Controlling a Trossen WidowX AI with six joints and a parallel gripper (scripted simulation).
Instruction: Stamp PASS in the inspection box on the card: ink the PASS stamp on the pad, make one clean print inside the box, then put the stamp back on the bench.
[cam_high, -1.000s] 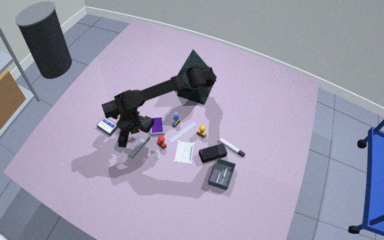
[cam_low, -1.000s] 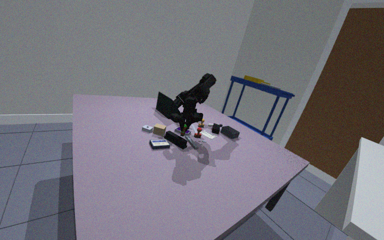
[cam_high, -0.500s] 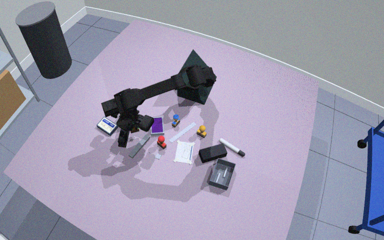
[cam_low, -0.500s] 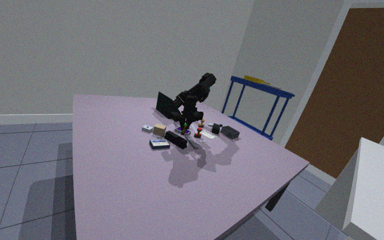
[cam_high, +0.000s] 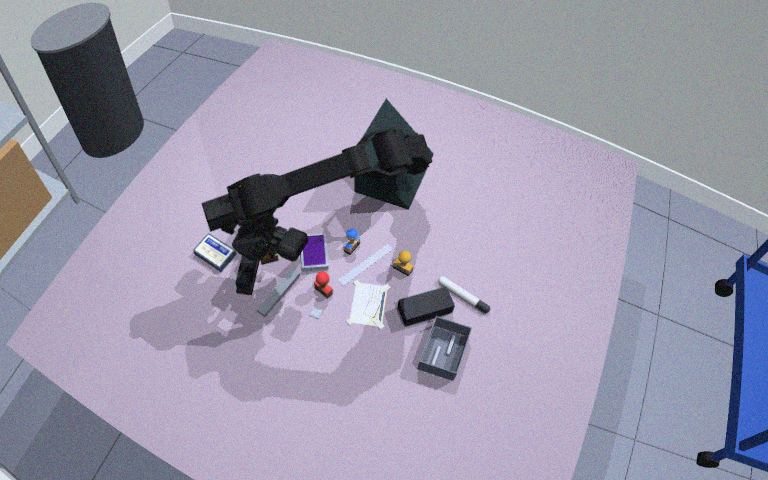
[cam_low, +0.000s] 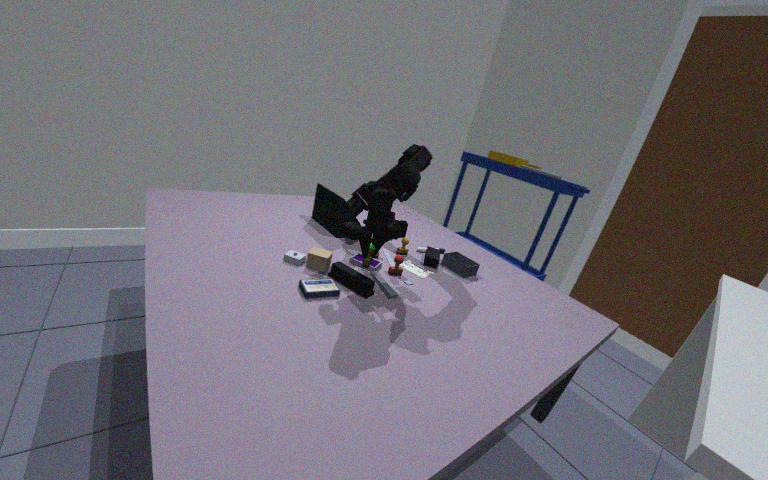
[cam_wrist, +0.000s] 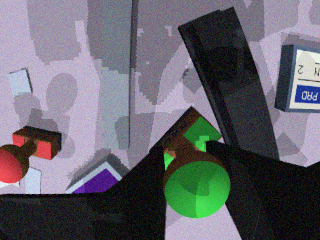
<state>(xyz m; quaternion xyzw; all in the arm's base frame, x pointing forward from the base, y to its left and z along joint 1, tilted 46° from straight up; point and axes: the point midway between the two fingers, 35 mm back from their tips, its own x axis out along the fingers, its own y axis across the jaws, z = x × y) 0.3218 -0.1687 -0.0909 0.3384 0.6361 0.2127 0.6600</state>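
Now: the purple ink pad 80 mm to the left of my gripper tip, 70 mm below it and 70 mm behind it. From my gripper tip the other things lie so: long black block (60 mm below, 50 mm to the right, 10 mm ahead); then green-knobbed stamp (right at my gripper tip); then grey bar (70 mm below, 50 mm ahead, 40 mm to the left).
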